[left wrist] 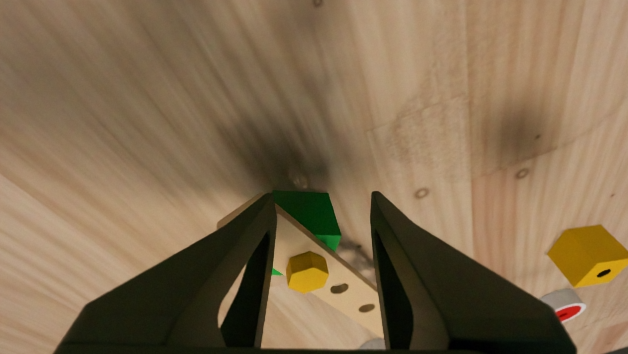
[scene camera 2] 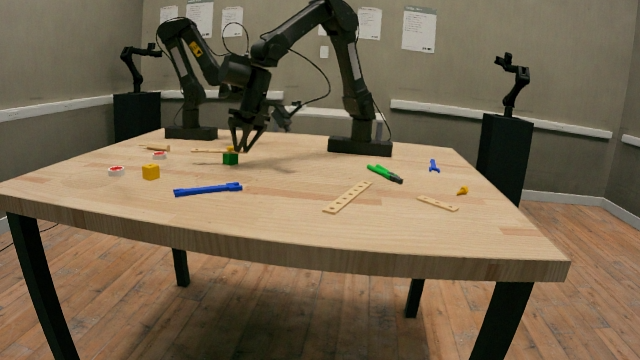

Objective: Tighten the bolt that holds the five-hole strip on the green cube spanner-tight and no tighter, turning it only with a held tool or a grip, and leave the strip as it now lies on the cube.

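Places are measured from the left arm's base along level axes (x right, y ahead, z up), in metres.
Where they show: left gripper, between the fingertips: (left wrist: pixel 322 205) (scene camera 2: pixel 241 152); left arm's base, origin of its link: (scene camera 2: pixel 360 143); right arm's base, origin of its link: (scene camera 2: pixel 190 130).
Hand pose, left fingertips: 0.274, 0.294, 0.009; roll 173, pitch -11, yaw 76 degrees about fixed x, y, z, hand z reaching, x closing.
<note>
Each offset is from my left fingertips to the top centre of the thing, as dx, dy, dz.
The green cube @[+0.038, -0.019, -0.007] (scene camera 2: pixel 230 159) (left wrist: pixel 310 212) stands on the table at the back left. The five-hole strip @[+0.066, -0.009, +0.001] (scene camera 2: pixel 207 150) (left wrist: pixel 350 286) lies across its top; fingers hide parts of it in the left wrist view. The yellow bolt @[+0.038, -0.019, +0.007] (scene camera 2: pixel 230 149) (left wrist: pixel 307 272) stands in the strip over the cube, its hex head showing. My left gripper (scene camera 2: pixel 241 150) (left wrist: pixel 322 205) is partly open and empty, pointing down close over the cube and strip. In the left wrist view the bolt head shows between the two fingers. My right gripper is hidden behind the left arm in scene camera 2.
A long blue spanner @[-0.007, +0.201, -0.028] (scene camera 2: pixel 208 189) lies in front of the cube, a small blue spanner @[-0.495, -0.202, -0.030] (scene camera 2: pixel 434 166) at right. A yellow cube @[+0.165, +0.163, -0.008] (scene camera 2: pixel 150 172) (left wrist: pixel 590 255) stands at left near red-and-white wheels @[+0.273, +0.168, -0.023] (scene camera 2: pixel 116 171). Green pliers @[-0.348, -0.048, -0.025] (scene camera 2: pixel 385 173), two loose strips @[-0.282, +0.132, -0.033] (scene camera 2: pixel 347 197) and a loose yellow bolt @[-0.529, +0.042, -0.020] (scene camera 2: pixel 463 190) lie right.
</note>
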